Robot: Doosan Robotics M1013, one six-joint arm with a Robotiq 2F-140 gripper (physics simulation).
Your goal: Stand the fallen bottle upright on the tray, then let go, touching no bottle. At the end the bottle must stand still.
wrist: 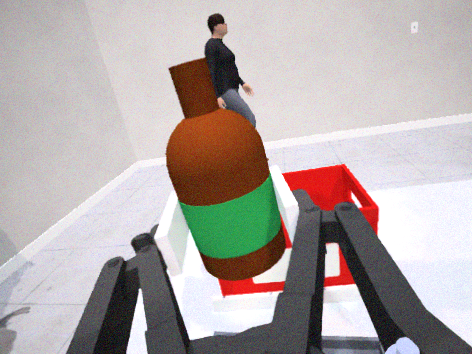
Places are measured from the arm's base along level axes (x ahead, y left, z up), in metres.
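Pixels of known places: gripper, fingertip midpoint: (228,193).
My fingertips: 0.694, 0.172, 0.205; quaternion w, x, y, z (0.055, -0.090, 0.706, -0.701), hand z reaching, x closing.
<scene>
Behind a point stands the place of what it marks, as x, y, z.
The brown bottle (232,220) @[0.683, 0.220, 0.208] with a green label is held between the pale finger pads in the wrist view. Its neck points up and leans somewhat to the left in the picture, and its base is at the bottom. My gripper (228,193) @[0.694, 0.172, 0.205] is shut on it around the label, one pad on each side. Part of the dark grey tray (350,344) @[0.587, 0.100, -0.091] shows at the bottom edge, partly hidden by the gripper's linkage. Whether the bottle's base touches anything cannot be told from this view.
A red crate (320,182) @[0.586, -0.180, 0.037] with a pale label stands on the white table (425,250) @[0.396, -0.109, -0.107], behind and right of the bottle. A person (224,62) in a black top stands farther back on the tiled floor, before a pale wall.
</scene>
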